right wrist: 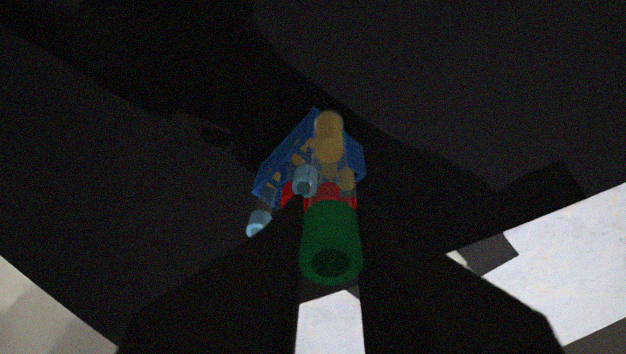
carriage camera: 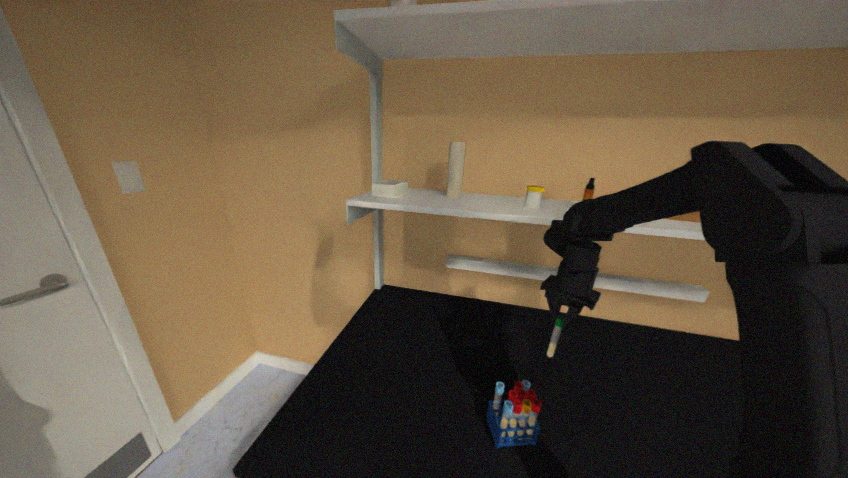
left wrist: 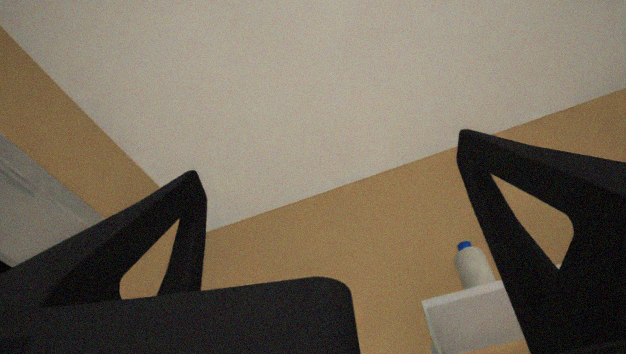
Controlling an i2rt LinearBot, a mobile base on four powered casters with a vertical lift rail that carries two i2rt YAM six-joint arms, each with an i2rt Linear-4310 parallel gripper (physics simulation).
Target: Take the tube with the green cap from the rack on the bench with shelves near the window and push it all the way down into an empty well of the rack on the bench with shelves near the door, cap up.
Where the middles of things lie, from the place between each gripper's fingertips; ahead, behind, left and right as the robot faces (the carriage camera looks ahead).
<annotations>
Now: the blue rack point(carriage camera: 493, 421) 7 cm behind my right hand, 10 cm to the left of it and 22 cm below it.
Now: the blue rack 28 cm ahead of my left hand, 59 cm to the right of it and 61 cm below it.
</annotations>
